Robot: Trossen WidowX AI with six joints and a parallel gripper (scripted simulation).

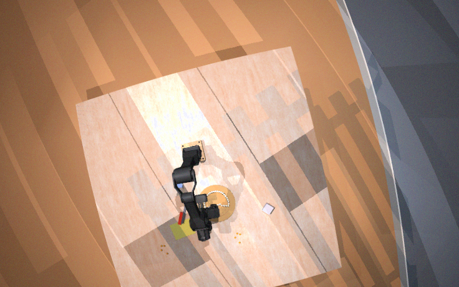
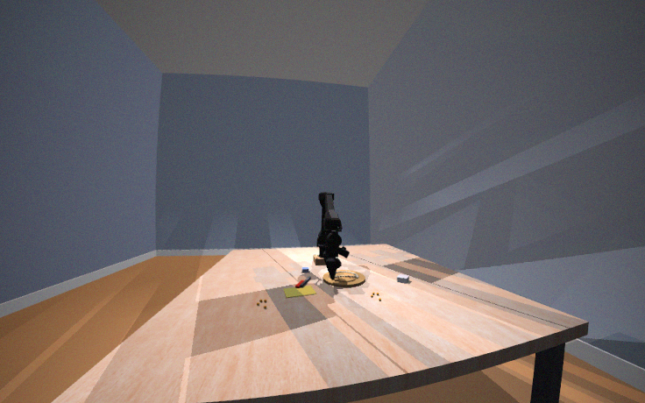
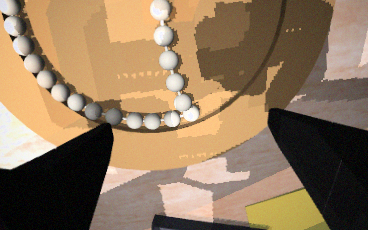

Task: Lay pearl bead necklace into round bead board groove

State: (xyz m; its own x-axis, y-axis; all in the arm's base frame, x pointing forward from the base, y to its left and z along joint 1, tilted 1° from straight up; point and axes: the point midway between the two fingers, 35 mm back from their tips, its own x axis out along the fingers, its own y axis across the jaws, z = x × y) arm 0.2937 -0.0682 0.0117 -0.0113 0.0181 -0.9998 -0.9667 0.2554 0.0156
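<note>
The round bead board lies 6 cm to the left of my gripper tip and 1 cm below it. Round my gripper tip: blue block (17 cm behind, 8 cm to the right, 1 cm below); yellow note (6 cm ahead, 17 cm to the right, 2 cm below); red marker (1 cm behind, 13 cm to the right, 2 cm below).
</note>
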